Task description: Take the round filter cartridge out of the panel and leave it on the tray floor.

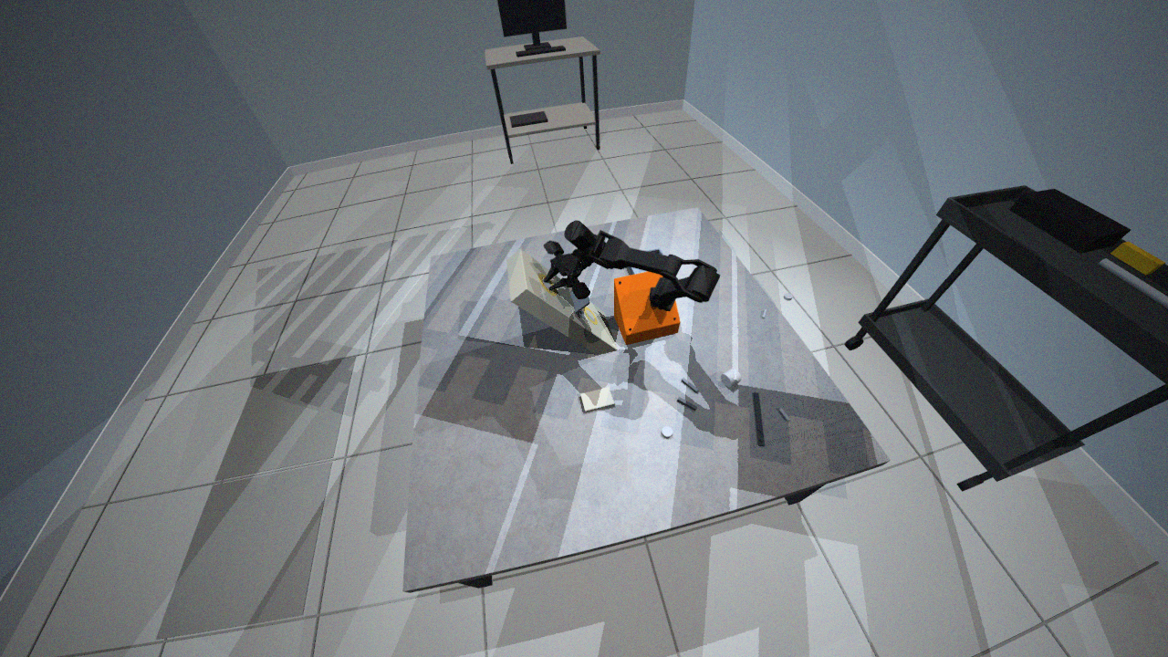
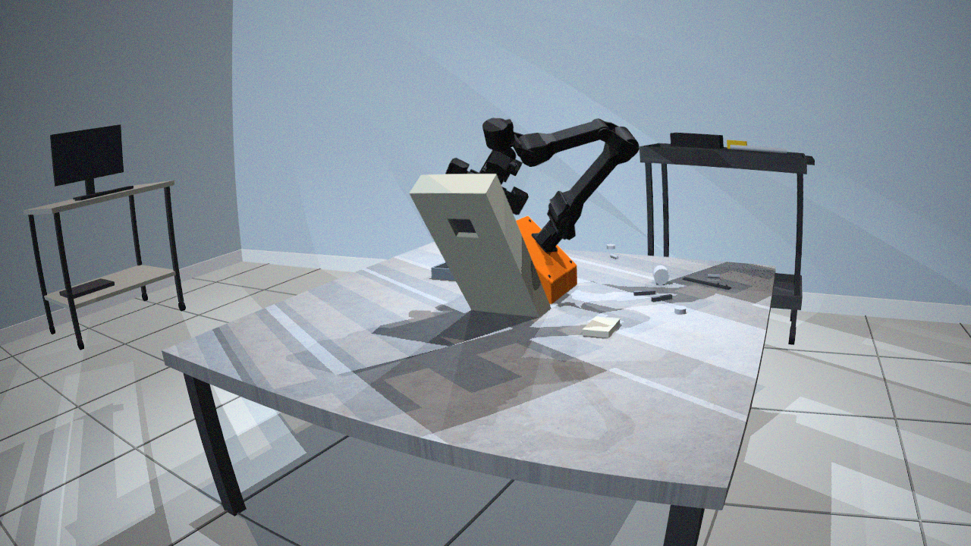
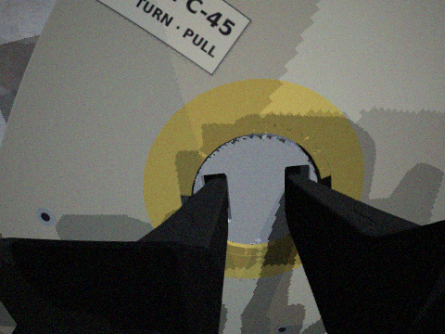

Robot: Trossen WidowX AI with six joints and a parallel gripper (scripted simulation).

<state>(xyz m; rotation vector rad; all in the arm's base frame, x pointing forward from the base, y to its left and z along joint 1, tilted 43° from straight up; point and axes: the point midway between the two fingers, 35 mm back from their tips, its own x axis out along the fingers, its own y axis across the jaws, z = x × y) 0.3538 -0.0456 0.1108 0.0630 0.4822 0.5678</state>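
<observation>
The grey round filter cartridge lies 1 cm ahead of my gripper tip and 1 cm below it. Round my gripper tip: beige service panel: 4 cm behind, 8 cm below; then beige block: 12 cm behind, 25 cm to the left, 26 cm below; then low grey tray: 39 cm behind, 33 cm to the right, 25 cm below.
</observation>
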